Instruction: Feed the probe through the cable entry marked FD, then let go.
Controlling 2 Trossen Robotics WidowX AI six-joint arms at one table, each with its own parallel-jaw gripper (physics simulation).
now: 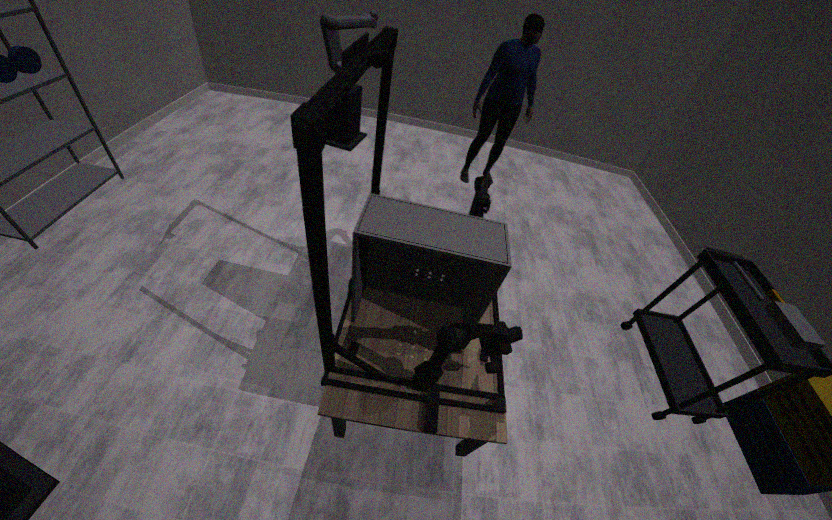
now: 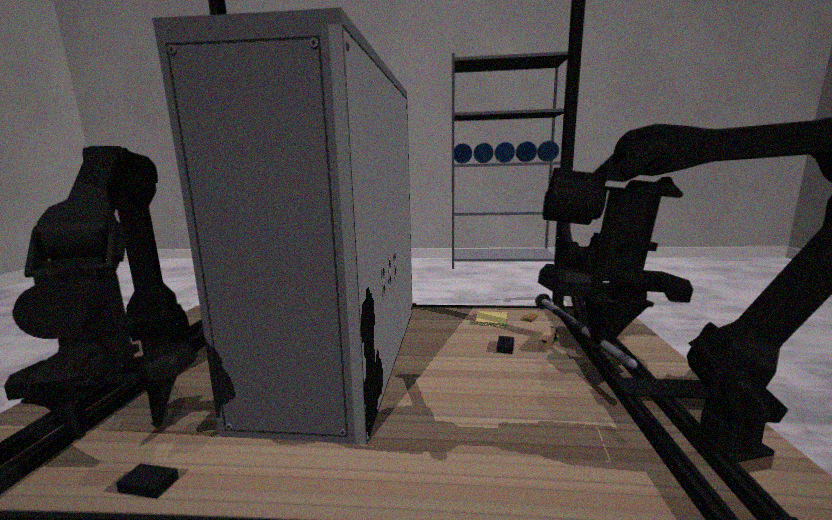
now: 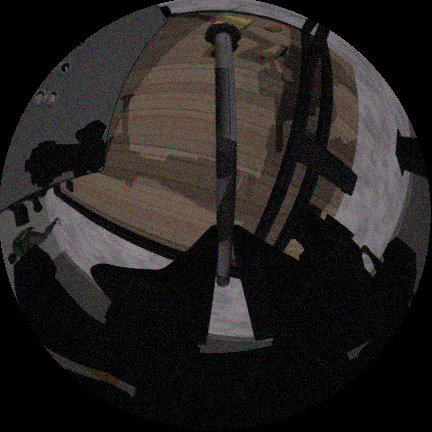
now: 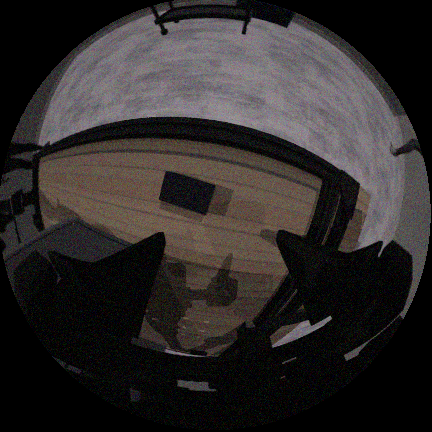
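Seen in the pictures: left gripper, fingertip midpoint: [image 2: 600,343] [image 3: 224,230]; right gripper, fingertip midpoint: [image 1: 484,358] [image 2: 120,431] [image 4: 222,237]; left arm's base, link origin: [image 2: 729,441] [image 3: 305,223]; right arm's base, link origin: [image 1: 420,383] [image 4: 253,331].
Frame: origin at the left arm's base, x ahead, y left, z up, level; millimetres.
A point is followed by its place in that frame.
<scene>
The grey probe [image 2: 564,315] {x 156, y -150, z 140 mm} [image 3: 226,110] {x 152, y -143, z 141 mm} is a long rod with a dark, wider collar at its far end. My left gripper [image 2: 604,334] {x 157, y -65, z 131 mm} [image 3: 224,230] {x 157, y -65, z 131 mm} is shut on the rod near its plain end and holds it above the table, apart from the cabinet. The grey cabinet [image 1: 435,226] {x 482, y -434, z 545 mm} [image 2: 263,233] {x 587, y -184, z 290 mm} [image 3: 85,95] has a group of small cable entries [image 2: 389,272] {x 395, y -351, z 178 mm} [image 3: 65,66] in its side panel; the FD mark is not readable. My right gripper [image 1: 490,361] {x 784, y -175, z 43 mm} [image 4: 222,237] {x 784, y -175, z 43 mm} is open and empty, beside the cabinet on the other side from the probe.
A black block [image 2: 147,480] {x 746, y -134, z -5 mm} [image 4: 187,192] {x 752, y -143, z -5 mm} lies below my right gripper. Another small black block [image 2: 505,344] {x 149, y -360, z -5 mm} and a yellow block [image 2: 492,317] {x 106, y -521, z -10 mm} lie farther back, near small orange and tan pieces. Dark rails run along the table. A gantry post [image 2: 573,79] {x -90, y -536, z 558 mm} rises behind.
</scene>
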